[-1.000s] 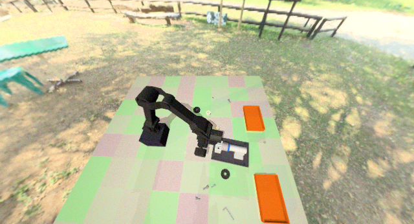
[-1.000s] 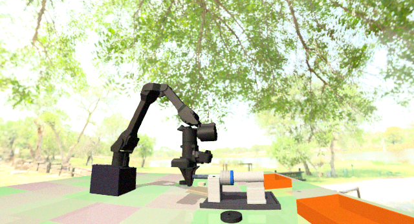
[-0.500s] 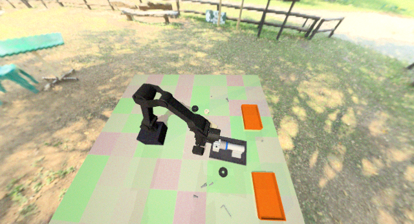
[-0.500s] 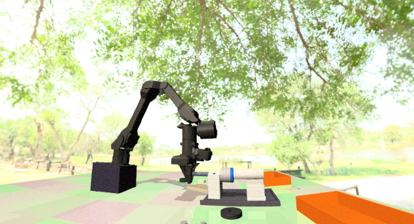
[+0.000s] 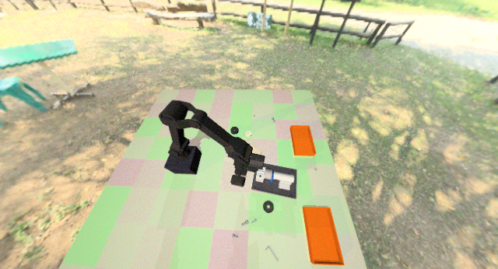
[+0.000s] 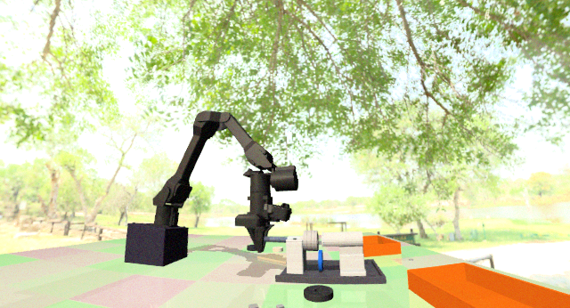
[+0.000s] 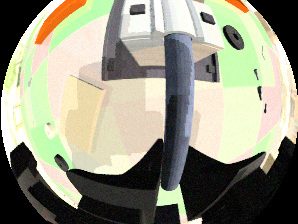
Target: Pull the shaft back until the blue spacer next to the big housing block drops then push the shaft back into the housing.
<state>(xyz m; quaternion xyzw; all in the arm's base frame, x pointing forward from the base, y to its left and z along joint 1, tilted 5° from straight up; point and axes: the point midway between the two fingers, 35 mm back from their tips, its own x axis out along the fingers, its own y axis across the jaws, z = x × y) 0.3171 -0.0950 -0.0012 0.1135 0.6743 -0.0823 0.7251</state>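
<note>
My gripper tip is 6 cm short of the shaft, 3 cm below it and 2 cm to the left of it. Round my gripper tip: pale ring: 25 cm to the left, 4 cm below, 4 cm ahead; then blue spacer: 15 cm ahead, 4 cm to the right, 1 cm below.
</note>
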